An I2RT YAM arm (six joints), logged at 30 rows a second.
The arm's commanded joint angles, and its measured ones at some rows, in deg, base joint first. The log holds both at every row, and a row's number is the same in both.
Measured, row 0: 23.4, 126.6, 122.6, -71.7, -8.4, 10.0
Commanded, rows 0 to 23: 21.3, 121.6, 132.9, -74.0, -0.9, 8.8; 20.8, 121.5, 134.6, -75.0, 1.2, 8.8; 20.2, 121.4, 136.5, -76.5, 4.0, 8.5; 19.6, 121.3, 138.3, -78.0, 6.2, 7.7; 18.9, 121.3, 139.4, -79.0, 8.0, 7.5; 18.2, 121.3, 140.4, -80.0, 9.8, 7.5; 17.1, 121.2, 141.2, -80.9, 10.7, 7.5; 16.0, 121.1, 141.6, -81.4, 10.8, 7.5; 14.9, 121.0, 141.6, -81.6, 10.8, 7.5; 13.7, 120.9, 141.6, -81.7, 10.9, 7.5; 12.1, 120.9, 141.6, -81.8, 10.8, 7.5; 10.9, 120.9, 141.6, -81.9, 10.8, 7.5; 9.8, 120.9, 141.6, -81.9, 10.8, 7.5; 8.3, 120.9, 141.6, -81.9, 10.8, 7.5; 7.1, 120.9, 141.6, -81.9, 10.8, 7.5; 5.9, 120.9, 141.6, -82.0, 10.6, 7.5; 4.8, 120.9, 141.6, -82.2, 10.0, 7.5; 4.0, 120.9, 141.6, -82.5, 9.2, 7.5; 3.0, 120.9, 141.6, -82.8, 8.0, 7.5; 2.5, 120.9, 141.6, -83.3, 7.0, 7.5; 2.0, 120.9, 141.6, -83.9, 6.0, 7.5; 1.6, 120.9, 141.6, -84.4, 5.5, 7.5; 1.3, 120.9, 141.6, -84.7, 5.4, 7.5; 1.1, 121.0, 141.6, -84.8, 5.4, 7.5
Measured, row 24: 1.2, 121.3, 141.2, -84.4, 7.4, 7.5
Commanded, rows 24 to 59: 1.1, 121.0, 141.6, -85.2, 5.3, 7.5; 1.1, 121.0, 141.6, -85.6, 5.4, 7.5; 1.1, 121.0, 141.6, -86.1, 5.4, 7.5; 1.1, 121.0, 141.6, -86.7, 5.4, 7.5; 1.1, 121.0, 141.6, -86.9, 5.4, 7.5; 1.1, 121.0, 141.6, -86.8, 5.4, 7.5; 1.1, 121.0, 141.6, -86.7, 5.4, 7.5; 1.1, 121.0, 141.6, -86.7, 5.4, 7.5; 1.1, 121.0, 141.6, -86.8, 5.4, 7.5; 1.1, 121.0, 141.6, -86.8, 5.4, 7.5; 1.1, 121.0, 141.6, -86.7, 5.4, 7.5; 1.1, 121.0, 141.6, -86.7, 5.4, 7.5; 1.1, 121.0, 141.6, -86.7, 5.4, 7.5; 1.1, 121.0, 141.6, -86.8, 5.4, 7.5; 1.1, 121.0, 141.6, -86.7, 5.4, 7.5; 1.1, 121.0, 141.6, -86.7, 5.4, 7.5; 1.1, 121.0, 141.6, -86.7, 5.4, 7.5; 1.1, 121.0, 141.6, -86.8, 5.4, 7.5; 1.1, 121.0, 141.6, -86.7, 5.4, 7.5; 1.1, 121.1, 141.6, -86.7, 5.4, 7.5; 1.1, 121.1, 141.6, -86.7, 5.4, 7.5; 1.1, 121.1, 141.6, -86.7, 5.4, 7.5; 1.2, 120.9, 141.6, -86.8, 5.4, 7.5; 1.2, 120.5, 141.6, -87.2, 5.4, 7.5; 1.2, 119.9, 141.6, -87.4, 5.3, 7.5; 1.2, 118.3, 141.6, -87.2, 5.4, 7.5; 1.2, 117.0, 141.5, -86.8, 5.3, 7.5; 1.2, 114.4, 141.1, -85.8, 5.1, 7.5; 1.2, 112.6, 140.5, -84.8, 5.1, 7.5; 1.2, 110.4, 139.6, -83.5, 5.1, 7.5; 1.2, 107.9, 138.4, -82.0, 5.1, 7.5; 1.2, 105.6, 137.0, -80.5, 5.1, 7.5; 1.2, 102.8, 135.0, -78.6, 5.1, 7.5; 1.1, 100.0, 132.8, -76.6, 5.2, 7.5; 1.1, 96.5, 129.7, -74.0, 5.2, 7.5; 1.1, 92.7, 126.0, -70.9, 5.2, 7.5
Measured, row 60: 1.1, 105.4, 133.2, -75.9, 5.7, 7.3
